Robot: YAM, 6 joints.
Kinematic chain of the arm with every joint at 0, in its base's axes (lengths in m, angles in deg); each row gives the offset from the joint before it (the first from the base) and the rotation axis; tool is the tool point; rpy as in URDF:
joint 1: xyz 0 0 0.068 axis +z
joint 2: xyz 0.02 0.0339 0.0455 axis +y
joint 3: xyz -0.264 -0.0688 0 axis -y
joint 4: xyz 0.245 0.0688 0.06 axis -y
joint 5: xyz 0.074 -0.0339 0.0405 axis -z
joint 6: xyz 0.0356 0 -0.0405 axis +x
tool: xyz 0 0 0 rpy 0 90 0
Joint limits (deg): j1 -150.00..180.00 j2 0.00..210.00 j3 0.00..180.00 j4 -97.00..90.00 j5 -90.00..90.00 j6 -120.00..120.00
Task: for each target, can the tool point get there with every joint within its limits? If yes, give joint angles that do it. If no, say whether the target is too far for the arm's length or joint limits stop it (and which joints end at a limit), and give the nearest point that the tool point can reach.
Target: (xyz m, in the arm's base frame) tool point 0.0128 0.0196 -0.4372
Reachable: no: joint limits stop it (at a limit: joint 2) | nearest point 0.0422 0.0647 -0.3372 | short by 0.114 m
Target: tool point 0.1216 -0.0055 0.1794
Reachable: yes | joints -16.15 49.29 26.08 -53.65 -53.33 95.80
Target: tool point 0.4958 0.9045 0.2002
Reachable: no: too far | nearest point 0.3093 0.5643 0.1669 | short by 0.389 m
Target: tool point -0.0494 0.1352 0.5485
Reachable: yes | joints 97.93 69.05 115.01 -64.44 -58.22 21.70
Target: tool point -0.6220 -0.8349 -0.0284
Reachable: no: too far | nearest point -0.3823 -0.5131 0.0274 | short by 0.405 m
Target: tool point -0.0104 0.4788 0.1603
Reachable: yes | joints 88.78 125.60 90.39 -11.98 -35.34 33.07
